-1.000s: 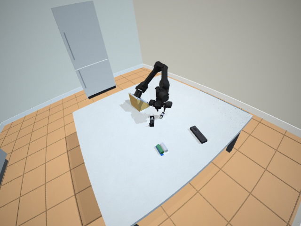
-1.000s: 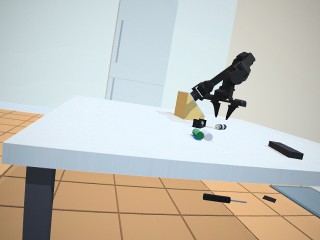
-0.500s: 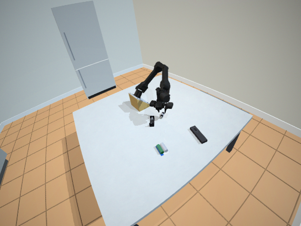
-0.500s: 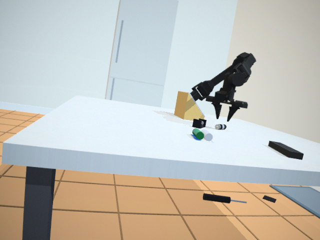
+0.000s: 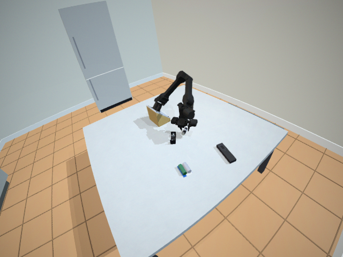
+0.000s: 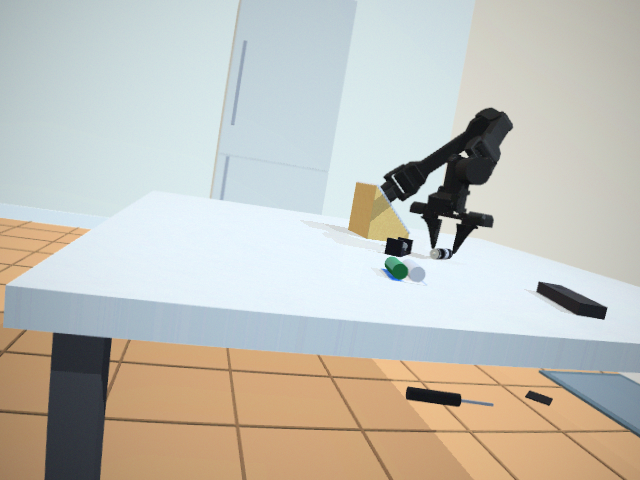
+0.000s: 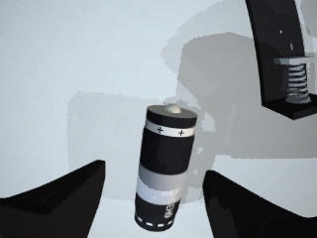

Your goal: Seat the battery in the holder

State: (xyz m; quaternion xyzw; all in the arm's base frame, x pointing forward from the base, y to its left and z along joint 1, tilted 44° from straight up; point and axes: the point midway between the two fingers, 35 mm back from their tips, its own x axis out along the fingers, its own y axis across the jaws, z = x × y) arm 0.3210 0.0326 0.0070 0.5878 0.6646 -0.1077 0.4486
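Now: the battery 1 cm below my gripper tip. Round my gripper tip: black remote-like bar 35 cm ahead, 2 cm to the left; screwdriver 31 cm ahead, 13 cm to the right, 21 cm below.
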